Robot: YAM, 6 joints.
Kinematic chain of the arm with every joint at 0, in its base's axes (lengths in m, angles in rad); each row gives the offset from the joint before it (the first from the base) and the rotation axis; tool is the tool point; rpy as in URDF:
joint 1: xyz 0 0 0.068 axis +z
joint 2: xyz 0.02 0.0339 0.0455 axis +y
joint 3: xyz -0.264 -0.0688 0 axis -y
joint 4: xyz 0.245 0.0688 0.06 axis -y
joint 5: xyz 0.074 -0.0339 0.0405 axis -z
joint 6: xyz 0.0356 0 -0.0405 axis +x
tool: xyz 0 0 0 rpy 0 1.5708 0
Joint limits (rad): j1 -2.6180..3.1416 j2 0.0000..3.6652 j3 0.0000..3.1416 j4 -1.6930..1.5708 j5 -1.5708..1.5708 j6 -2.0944..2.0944
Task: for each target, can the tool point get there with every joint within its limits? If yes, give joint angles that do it. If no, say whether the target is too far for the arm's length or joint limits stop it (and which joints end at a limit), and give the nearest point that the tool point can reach.
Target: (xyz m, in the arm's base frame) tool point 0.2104 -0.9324 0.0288
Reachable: no: too far | nearest point 0.1416 -0.6275 0.0571 | short by 0.314 m
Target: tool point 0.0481 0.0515 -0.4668
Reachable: no: joint limits stop it (at a limit: joint 2) | nearest point 0.0785 0.0840 -0.3548 | short by 0.121 m
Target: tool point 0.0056 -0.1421 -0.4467
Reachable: no: joint limits stop it (at a limit: joint 2) | nearest point 0.0064 -0.1612 -0.3697 | short by 0.079 m
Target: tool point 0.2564 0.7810 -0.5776
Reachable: no: too far | nearest point 0.1584 0.4824 -0.2711 | short by 0.439 m
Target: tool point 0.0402 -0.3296 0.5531
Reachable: yes | joints 1.7903 0.4675 2.1627 0.1595 -1.1509 -0.4259
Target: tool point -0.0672 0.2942 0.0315
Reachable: yes | joints 1.6932 2.2217 1.0375 -0.6929 -1.0417 1.0731
